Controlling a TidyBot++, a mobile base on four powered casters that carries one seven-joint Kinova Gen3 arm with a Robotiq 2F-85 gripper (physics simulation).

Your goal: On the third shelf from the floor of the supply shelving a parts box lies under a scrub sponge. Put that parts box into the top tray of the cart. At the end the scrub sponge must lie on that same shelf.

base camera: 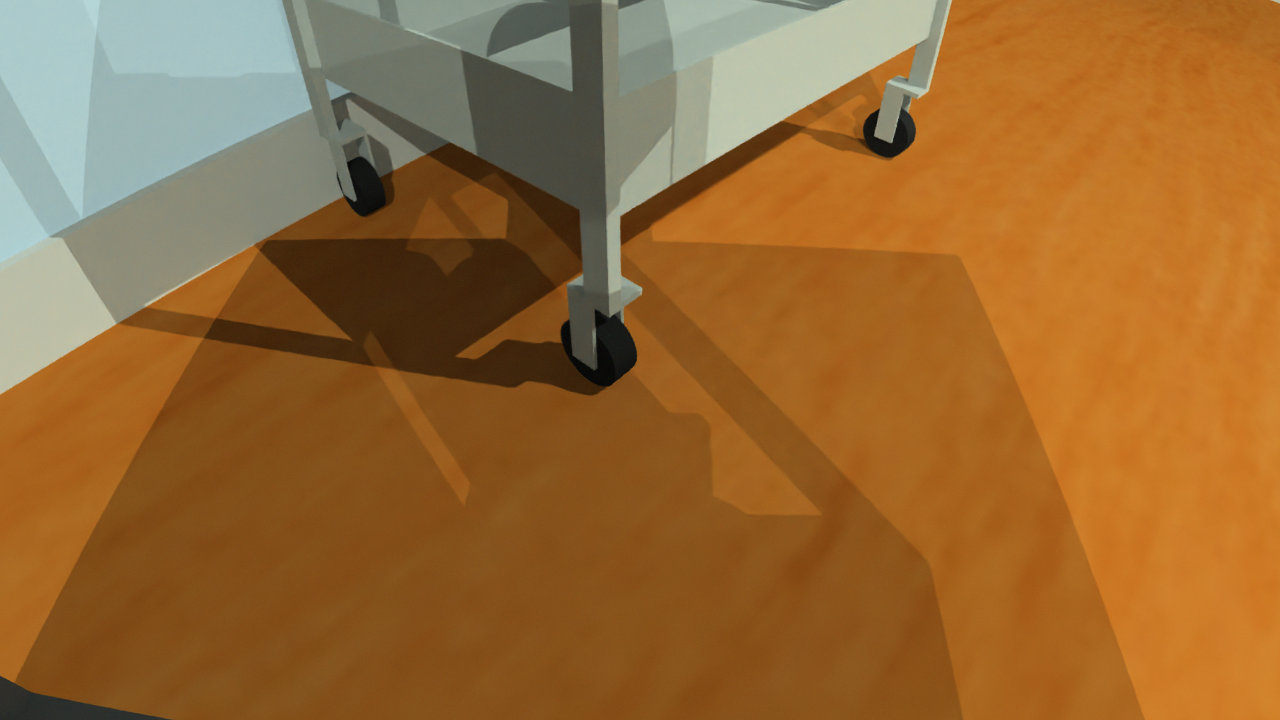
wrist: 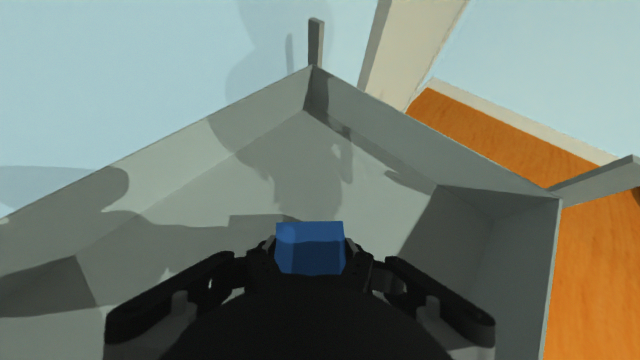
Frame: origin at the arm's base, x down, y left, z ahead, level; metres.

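Seen in the pictures: gripper, fingertip midpoint: (wrist: 310, 247).
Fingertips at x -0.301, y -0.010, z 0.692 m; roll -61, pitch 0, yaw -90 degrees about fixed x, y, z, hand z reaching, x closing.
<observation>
A point is followed by its place in that frame.
My gripper (wrist: 310, 247) {x -0.301, y -0.010, z 0.692 m} is shut on a blue parts box (wrist: 310, 250) {x -0.317, y -0.009, z 0.686 m}, which sits between the fingertips at the lower middle of the wrist view. The box is held over the grey top tray of the cart (wrist: 380, 185) {x -0.266, y -0.103, z 0.782 m}; how high above the tray floor it is, I cannot tell. The tray's walls and far corner show around and beyond the box. In the base camera view the cart (base camera: 599, 179) {x 0.232, y 0.030, z 0.400 m} stands ahead, with its lower tray and casters showing; its top tray is out of that view. The scrub sponge and the supply shelving do not show in either view.
A pale blue wall (base camera: 179, 116) {x 0.266, y 0.378, z 0.564 m} (wrist: 125, 60) {x -0.383, y 0.162, z 0.828 m} with a light baseboard (base camera: 179, 214) {x 0.336, y 0.390, z 0.529 m} runs behind the cart. Cart posts (wrist: 315, 42) {x -0.362, y -0.002, z 0.950 m} stick up at the tray corners. An orange wooden floor (base camera: 537, 555) {x 0.397, y 0.062, z 0.285 m} (wrist: 595, 280) {x 0.396, y -1.369, z 0.712 m} lies around the cart, with shadows across it.
</observation>
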